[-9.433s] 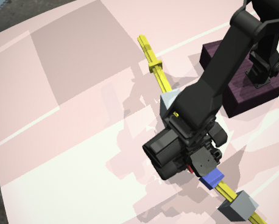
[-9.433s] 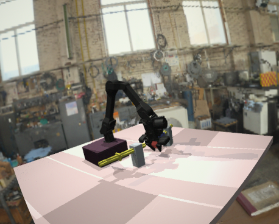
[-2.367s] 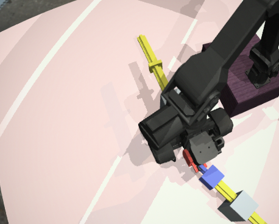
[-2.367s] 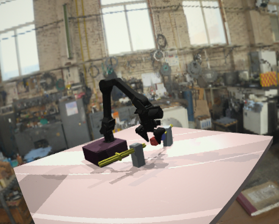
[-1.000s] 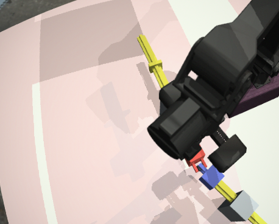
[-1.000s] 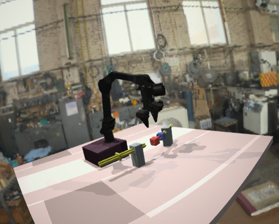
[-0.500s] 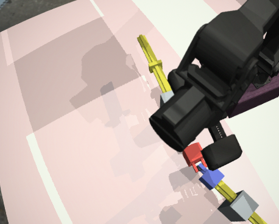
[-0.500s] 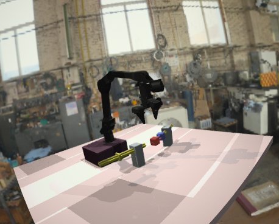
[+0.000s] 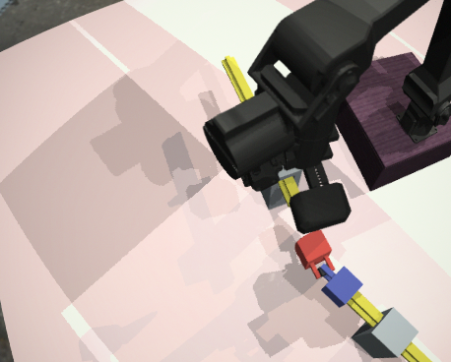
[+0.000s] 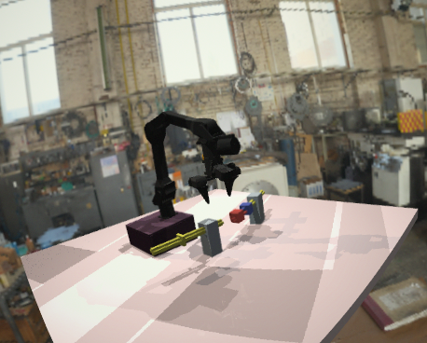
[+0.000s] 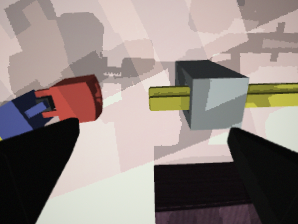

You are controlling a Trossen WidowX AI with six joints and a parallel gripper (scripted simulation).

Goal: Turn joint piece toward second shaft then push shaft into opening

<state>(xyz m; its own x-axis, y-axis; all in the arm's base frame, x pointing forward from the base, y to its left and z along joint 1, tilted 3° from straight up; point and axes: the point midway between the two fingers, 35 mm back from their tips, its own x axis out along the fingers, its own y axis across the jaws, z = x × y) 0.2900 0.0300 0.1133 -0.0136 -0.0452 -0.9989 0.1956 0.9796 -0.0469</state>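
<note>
Right now my gripper tip is 8 cm to the right of the red forked joint piece and 9 cm above it.
</note>
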